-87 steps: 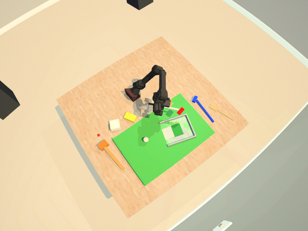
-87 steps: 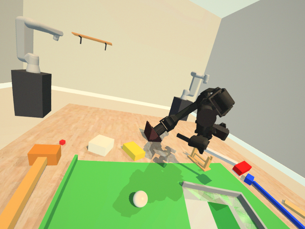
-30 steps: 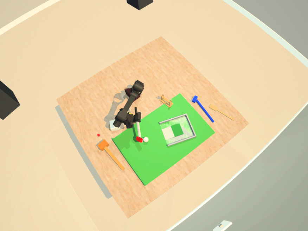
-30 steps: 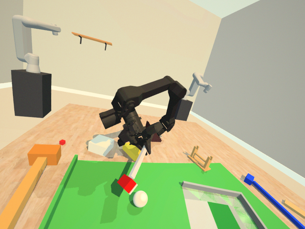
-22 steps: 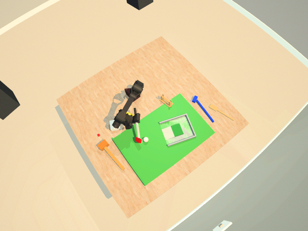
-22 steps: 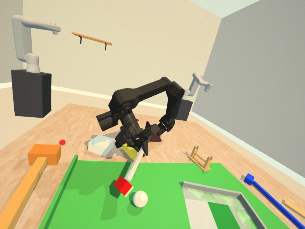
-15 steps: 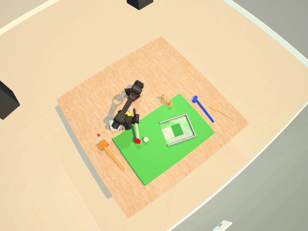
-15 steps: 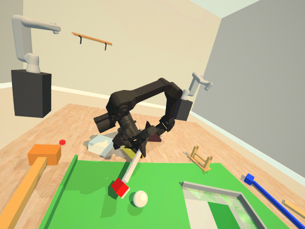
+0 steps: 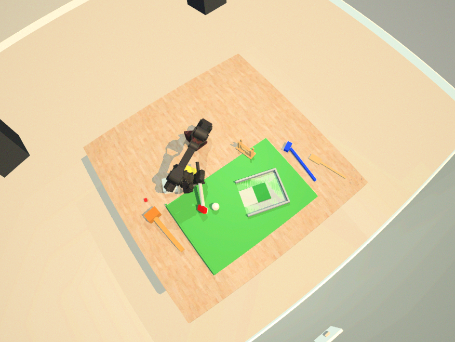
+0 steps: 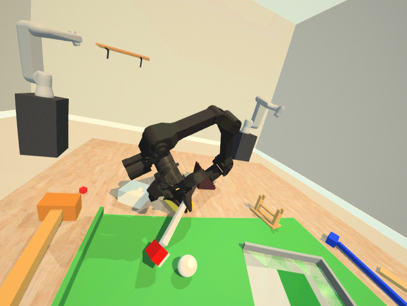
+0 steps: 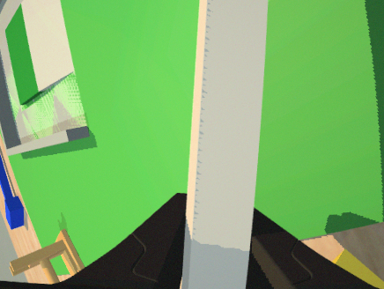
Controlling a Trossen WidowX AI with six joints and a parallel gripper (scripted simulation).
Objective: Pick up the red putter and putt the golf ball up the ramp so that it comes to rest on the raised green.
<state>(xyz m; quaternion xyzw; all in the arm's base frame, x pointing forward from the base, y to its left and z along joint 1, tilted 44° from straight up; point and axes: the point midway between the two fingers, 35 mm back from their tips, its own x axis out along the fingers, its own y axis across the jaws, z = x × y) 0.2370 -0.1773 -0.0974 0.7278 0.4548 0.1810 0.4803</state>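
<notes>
Right now the yellow block is 11 cm behind my gripper tip and 4 cm below it. From my gripper tip the other things lie so: cream block: 14 cm behind, 14 cm to the right, 3 cm below; red putter: 2 cm ahead, 3 cm to the right, 1 cm above; white golf ball: 14 cm ahead, 4 cm to the right, 3 cm below.
</notes>
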